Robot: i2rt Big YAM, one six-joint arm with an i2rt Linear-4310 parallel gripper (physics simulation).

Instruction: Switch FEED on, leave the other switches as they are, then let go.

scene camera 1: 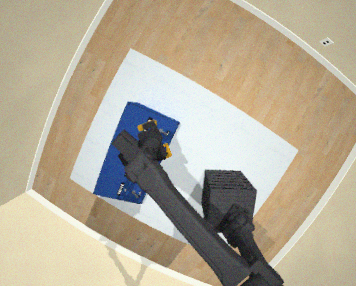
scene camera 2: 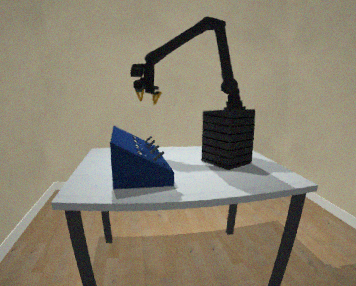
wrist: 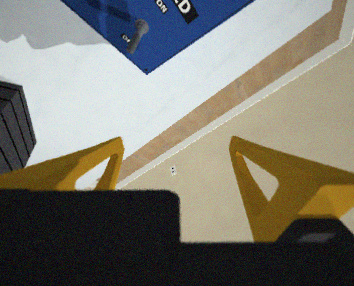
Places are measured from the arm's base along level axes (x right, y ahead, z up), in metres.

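Where they show: gripper, fingertip midpoint: (scene camera 1: 160,132) (scene camera 2: 147,103) (wrist: 176,142); arm's base, link origin: (scene camera 1: 234,217) (scene camera 2: 234,109).
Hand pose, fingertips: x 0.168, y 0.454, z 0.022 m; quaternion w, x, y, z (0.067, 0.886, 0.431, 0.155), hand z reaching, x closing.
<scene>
Each offset is from my fingertips to the top centre of the thing. "pt": to the spot under its first point. Level surfaces: height alone.
The blue sloped switch box (scene camera 1: 107,172) (scene camera 2: 135,167) (wrist: 165,42) stands on the table. The FEED switch lever @[dx -0.029, dy -0.004, dz -0.185 m] (scene camera 1: 164,132) (wrist: 135,42) is grey, near the box corner. In the wrist view it seems to lean toward the small OFF mark, away from the ON mark @[pt dx -0.033, dy +0.054, dz -0.200 m] (wrist: 161,6). The FEED label @[pt dx -0.012, dy +0.078, dz -0.189 m] (wrist: 185,9) is partly cut off. My gripper (scene camera 1: 157,138) (scene camera 2: 149,101) (wrist: 176,142) is open and empty, high above the box and apart from the levers. Another lever @[dx -0.388, dy -0.033, dz -0.185 m] (scene camera 1: 136,194) shows at the other end. The arm hides the middle switches in scene camera 1.
The black ribbed arm base block (scene camera 1: 230,192) (scene camera 2: 227,140) (wrist: 15,125) stands on the white table @[dz -0.316 m] (scene camera 1: 250,140) (scene camera 2: 280,182) (wrist: 65,80), apart from the box. The arm (scene camera 1: 185,215) (scene camera 2: 180,42) reaches over from it. Several levers @[dx -0.148, dy -0.014, dz -0.185 m] (scene camera 2: 151,145) stick out of the box's slope.
</scene>
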